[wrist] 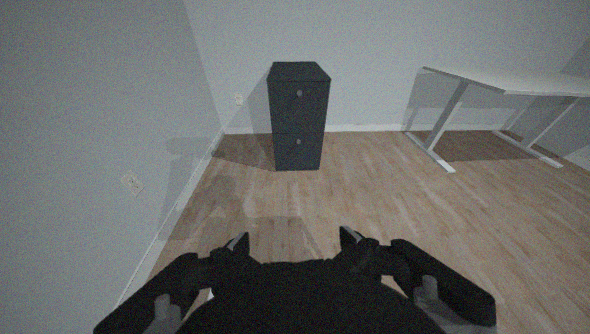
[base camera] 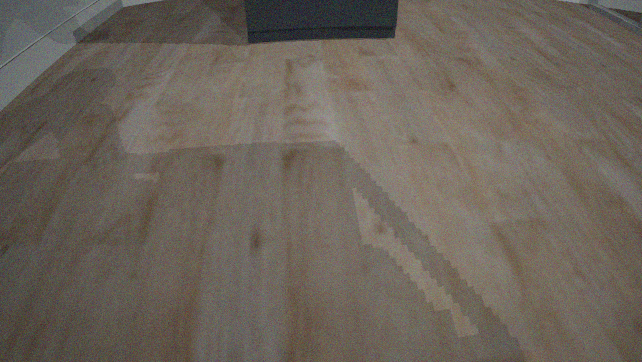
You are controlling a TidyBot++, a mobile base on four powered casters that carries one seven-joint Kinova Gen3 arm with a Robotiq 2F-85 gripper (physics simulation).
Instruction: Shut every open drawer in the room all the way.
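Frame: origin at the arm's base, x right, y ahead, z up, level; centimetres.
Seen in the pictures: gripper, fingertip midpoint: [wrist: 294, 239].
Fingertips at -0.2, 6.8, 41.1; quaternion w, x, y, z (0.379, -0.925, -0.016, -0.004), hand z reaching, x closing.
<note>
Offsets run from my fingertips to a thing's middle, as dx, dy, dz. "*": to the spot under its first point. Level surfaces: height alone.
A dark grey cabinet [base camera: 322, 16] [wrist: 295, 115] stands upright against the back wall, and in the base camera view its lower part shows at the top edge. In the wrist view its upper drawer {* -1.9, +96.2, -26.6} [wrist: 287, 111] and lower drawer {* -2.9, +96.2, -60.7} [wrist: 287, 153] each have a round light knob. Both drawer fronts look flush with the cabinet, with a thin seam between them. My gripper [wrist: 294, 239] is open, with nothing between its fingers, and is well back from the cabinet.
A white desk {dz -8.8} [wrist: 525, 84] with metal legs stands against the wall to the right of the cabinet. A wall [wrist: 100, 100] with an outlet {-77.6, +47.1, -40.8} [wrist: 132, 183] runs along the left. Another outlet {-53.4, +165.8, -40.8} [wrist: 239, 99] is on the back wall. Wood floor {dz -80.8} [base camera: 320, 225] [wrist: 370, 200] lies before the cabinet.
</note>
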